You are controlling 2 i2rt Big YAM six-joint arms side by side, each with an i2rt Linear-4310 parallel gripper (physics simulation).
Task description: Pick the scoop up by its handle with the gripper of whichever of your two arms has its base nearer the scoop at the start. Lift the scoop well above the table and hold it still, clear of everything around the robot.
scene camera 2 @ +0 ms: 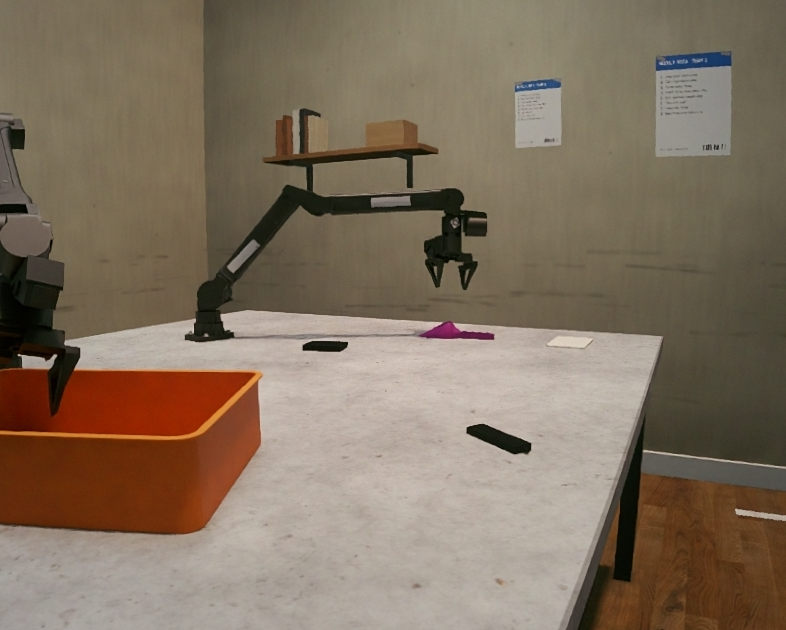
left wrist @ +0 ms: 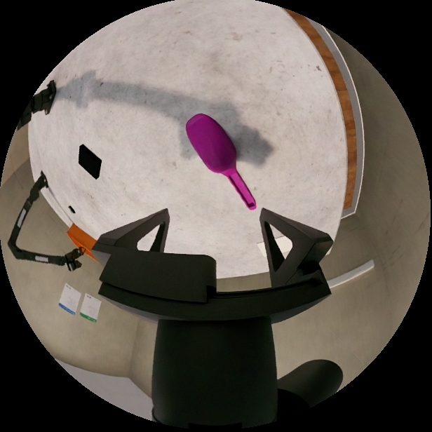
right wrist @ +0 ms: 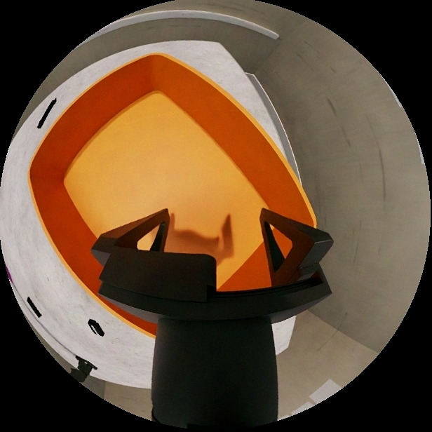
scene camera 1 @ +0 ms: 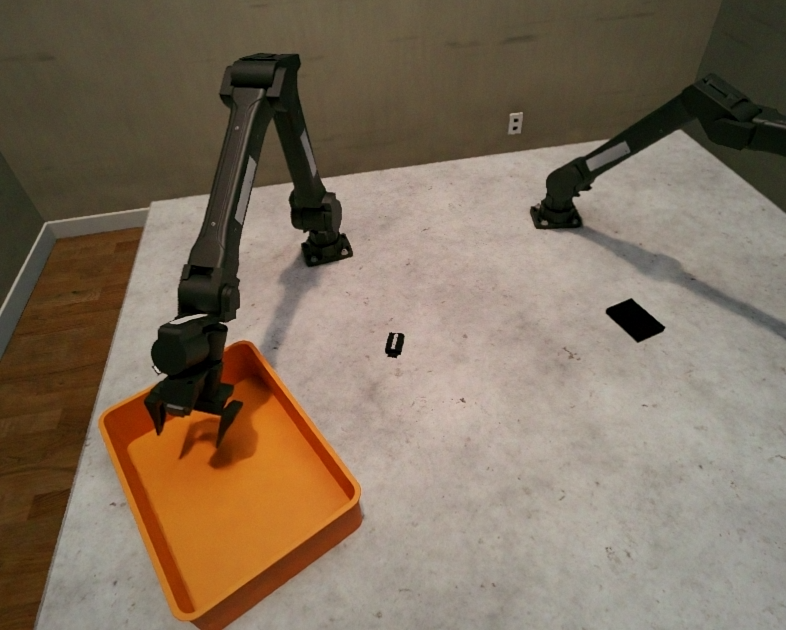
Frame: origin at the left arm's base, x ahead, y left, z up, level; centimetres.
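Seen in the pictures: left gripper, fingertip midpoint: (scene camera 2: pixel 451 288); right gripper, fingertip midpoint: (scene camera 2: pixel 12 411) (scene camera 1: pixel 188 440); left arm's base, origin of the base link: (scene camera 2: pixel 209 338) (scene camera 1: pixel 554 219); right arm's base, origin of the base link: (scene camera 1: pixel 327 252).
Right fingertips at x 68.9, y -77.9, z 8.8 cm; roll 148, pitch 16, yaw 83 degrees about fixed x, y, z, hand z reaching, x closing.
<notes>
Pixels of each thing's top centre, then the offset from my right fingertips to it. Level surfaces: height alone.
- magenta scoop, middle of its top: (scene camera 2: pixel 456 321) dx -11.7, dy +119.8, dz -4.2 cm
- orange bin, middle of its top: (scene camera 2: pixel 74 395) (scene camera 1: pixel 220 452) dx +3.1, dy +6.3, dz +1.2 cm
- black slab, middle of its top: (scene camera 1: pixel 635 317) (scene camera 2: pixel 325 343) dx -30.2, dy +85.7, dz -7.3 cm
- small black piece, middle of its top: (scene camera 1: pixel 394 342) dx -26.1, dy +34.2, dz -7.2 cm
- black bar, middle of its top: (scene camera 2: pixel 500 435) dx +38.3, dy +47.7, dz -7.8 cm
- white pad, middle of its top: (scene camera 2: pixel 570 341) dx +18.7, dy +129.0, dz -8.3 cm
- table, its level: dz -8.8 cm
A magenta scoop (scene camera 2: pixel 450 331) (left wrist: pixel 212 145) lies on the table, toward the back in scene camera 2. In the left wrist view its bowl is up and to the left, and its slim handle points down toward the gap between the fingers. My left gripper (scene camera 2: pixel 450 287) (left wrist: pixel 214 212) is open and empty, pointing down, and hangs above the scoop with a clear height between them. My right gripper (scene camera 1: pixel 190 438) (right wrist: pixel 214 212) is open and empty over the orange bin. The scoop does not show in scene camera 1.
The orange bin (scene camera 1: pixel 341 477) (scene camera 2: pixel 226 410) stands under my right gripper. A black slab (scene camera 1: pixel 635 320) (scene camera 2: pixel 324 345) (left wrist: pixel 90 161), a small black piece (scene camera 1: pixel 394 344), a black bar (scene camera 2: pixel 498 439) and a white pad (scene camera 2: pixel 570 341) lie on the table (scene camera 1: pixel 524 459). A shelf (scene camera 2: pixel 351 154) hangs on the wall.
</notes>
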